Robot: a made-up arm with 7 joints.
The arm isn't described. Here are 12 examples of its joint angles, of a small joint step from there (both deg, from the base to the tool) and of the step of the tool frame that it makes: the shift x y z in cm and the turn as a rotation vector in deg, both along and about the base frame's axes.
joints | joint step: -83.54 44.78 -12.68 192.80 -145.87 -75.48 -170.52 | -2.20 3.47 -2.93 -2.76 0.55 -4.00 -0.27
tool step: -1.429 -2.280 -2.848 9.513 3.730 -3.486
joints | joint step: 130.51 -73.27 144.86 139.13 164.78 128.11 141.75 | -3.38 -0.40 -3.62 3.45 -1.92 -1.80 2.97
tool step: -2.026 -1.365 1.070 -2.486 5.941 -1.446
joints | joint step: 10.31 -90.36 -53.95 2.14 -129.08 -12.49 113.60 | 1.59 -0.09 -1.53 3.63 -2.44 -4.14 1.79
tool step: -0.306 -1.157 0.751 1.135 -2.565 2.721
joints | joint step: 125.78 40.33 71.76 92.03 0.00 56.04 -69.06 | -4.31 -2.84 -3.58 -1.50 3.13 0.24 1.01
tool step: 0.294 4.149 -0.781 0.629 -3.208 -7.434
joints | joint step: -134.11 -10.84 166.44 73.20 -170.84 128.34 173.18 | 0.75 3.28 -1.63 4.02 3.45 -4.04 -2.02
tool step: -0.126 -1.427 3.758 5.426 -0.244 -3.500
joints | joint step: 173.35 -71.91 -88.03 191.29 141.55 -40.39 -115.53 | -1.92 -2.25 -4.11 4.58 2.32 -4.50 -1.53
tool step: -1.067 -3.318 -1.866 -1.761 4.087 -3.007
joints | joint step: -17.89 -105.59 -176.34 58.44 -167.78 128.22 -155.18 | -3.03 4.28 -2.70 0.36 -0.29 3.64 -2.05
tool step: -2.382 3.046 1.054 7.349 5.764 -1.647
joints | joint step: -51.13 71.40 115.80 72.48 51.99 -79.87 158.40 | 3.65 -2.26 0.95 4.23 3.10 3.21 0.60
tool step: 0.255 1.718 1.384 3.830 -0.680 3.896
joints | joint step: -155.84 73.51 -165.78 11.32 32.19 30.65 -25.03 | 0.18 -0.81 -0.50 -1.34 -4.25 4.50 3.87
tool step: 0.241 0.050 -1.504 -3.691 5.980 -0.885
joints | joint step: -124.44 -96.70 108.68 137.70 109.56 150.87 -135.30 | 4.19 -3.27 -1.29 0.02 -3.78 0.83 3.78
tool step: -2.239 0.880 -2.066 -10.733 0.261 5.389
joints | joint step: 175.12 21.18 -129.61 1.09 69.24 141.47 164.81 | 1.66 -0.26 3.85 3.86 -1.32 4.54 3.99
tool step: -0.420 1.074 0.863 -1.096 2.814 10.331
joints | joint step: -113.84 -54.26 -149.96 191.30 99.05 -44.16 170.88 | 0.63 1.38 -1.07 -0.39 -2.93 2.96 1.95
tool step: -0.412 -0.336 1.426 2.072 -4.541 -0.018
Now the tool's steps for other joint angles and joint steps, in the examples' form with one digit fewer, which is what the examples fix.
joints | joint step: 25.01 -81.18 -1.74 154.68 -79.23 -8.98 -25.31 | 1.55 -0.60 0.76 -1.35 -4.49 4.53 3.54
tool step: 0.49 -1.41 0.75 1.55 2.69 4.81
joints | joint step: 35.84 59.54 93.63 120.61 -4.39 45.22 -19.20 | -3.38 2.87 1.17 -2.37 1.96 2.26 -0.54
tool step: 1.76 -0.12 -1.68 -2.45 2.91 1.81
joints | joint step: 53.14 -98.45 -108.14 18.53 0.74 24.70 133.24 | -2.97 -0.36 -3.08 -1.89 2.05 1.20 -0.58
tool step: -0.93 0.33 -0.67 4.12 1.84 0.32
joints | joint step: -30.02 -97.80 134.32 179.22 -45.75 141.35 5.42 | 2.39 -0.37 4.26 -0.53 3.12 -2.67 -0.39
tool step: -1.19 -1.18 -1.49 -7.38 3.09 3.56
